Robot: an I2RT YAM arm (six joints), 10 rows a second.
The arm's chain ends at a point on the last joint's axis. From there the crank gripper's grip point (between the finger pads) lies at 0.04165 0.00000 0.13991 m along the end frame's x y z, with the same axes.
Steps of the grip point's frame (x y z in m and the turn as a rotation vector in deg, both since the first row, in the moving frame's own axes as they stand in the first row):
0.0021, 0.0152, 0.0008, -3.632, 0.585, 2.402
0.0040, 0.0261, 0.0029, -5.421, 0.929, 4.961
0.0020, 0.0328, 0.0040, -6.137, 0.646, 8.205
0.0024, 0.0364, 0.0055, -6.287, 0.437, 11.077
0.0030, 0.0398, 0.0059, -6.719, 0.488, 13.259
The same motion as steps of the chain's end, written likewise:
0.0009, 0.0046, 0.0016, -3.632, 0.585, 2.402
0.0025, 0.0092, 0.0044, -5.421, 0.929, 4.961
0.0019, 0.0119, 0.0056, -6.137, 0.646, 8.205
0.0036, 0.0131, 0.0071, -6.287, 0.437, 11.077
0.0048, 0.0139, 0.0078, -6.719, 0.488, 13.259

